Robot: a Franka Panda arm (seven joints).
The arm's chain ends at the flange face. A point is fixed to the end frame.
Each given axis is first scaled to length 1.
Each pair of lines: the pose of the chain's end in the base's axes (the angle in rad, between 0 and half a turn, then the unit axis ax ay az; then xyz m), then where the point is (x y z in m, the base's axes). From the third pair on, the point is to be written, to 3 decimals.
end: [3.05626 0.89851 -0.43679 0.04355 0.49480 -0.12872 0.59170]
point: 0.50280 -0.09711 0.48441
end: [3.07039 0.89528 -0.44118 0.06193 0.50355 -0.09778 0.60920]
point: 0.51609 -0.06660 0.50222
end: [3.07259 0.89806 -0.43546 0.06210 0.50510 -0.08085 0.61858]
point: 0.517 -0.049 0.512
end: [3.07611 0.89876 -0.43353 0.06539 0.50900 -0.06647 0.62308]
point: 0.522 -0.035 0.516
